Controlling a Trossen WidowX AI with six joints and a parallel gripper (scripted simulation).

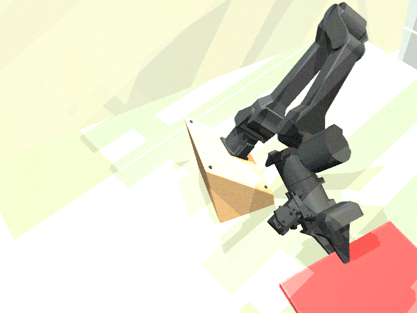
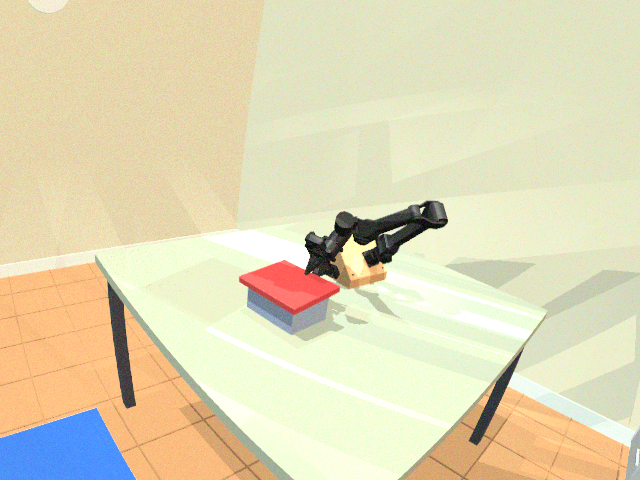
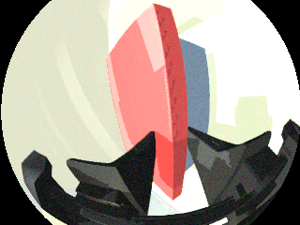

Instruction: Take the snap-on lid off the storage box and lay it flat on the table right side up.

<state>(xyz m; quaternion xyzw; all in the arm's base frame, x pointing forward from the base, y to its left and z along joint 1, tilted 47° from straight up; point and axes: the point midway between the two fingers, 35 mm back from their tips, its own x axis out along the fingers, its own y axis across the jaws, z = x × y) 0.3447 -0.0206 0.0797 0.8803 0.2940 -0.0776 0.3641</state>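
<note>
The red lid is 80 mm ahead of my gripper tip and 10 mm to the left of it. The rest, counted from my gripper tip: storage box: 80 mm ahead, 50 mm below, 10 mm to the left.
</note>
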